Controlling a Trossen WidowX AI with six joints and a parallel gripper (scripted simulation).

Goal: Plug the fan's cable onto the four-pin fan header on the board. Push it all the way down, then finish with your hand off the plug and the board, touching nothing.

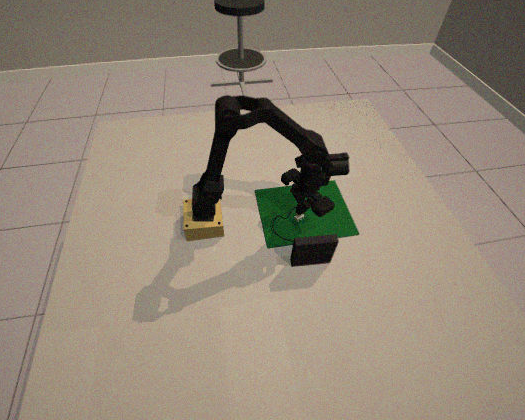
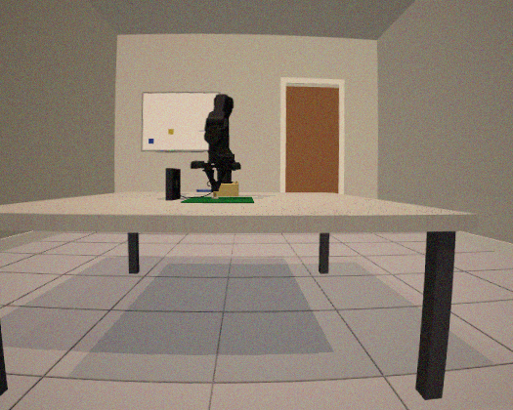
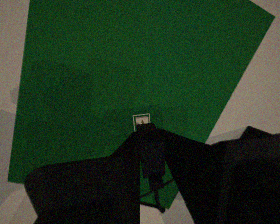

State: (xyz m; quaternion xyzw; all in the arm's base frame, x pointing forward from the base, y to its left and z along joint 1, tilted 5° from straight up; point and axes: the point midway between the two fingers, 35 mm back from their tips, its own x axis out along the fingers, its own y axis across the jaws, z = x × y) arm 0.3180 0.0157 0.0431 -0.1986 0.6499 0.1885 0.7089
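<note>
My gripper tip is now 10 mm past the dark fan plug and 10 mm below it. From my gripper tip the other things lie so: green board 10 mm ahead, 20 mm to the left, 60 mm below; then white four-pin header 10 mm behind, 40 mm below; then black fan 160 mm to the right, 10 mm above.
</note>
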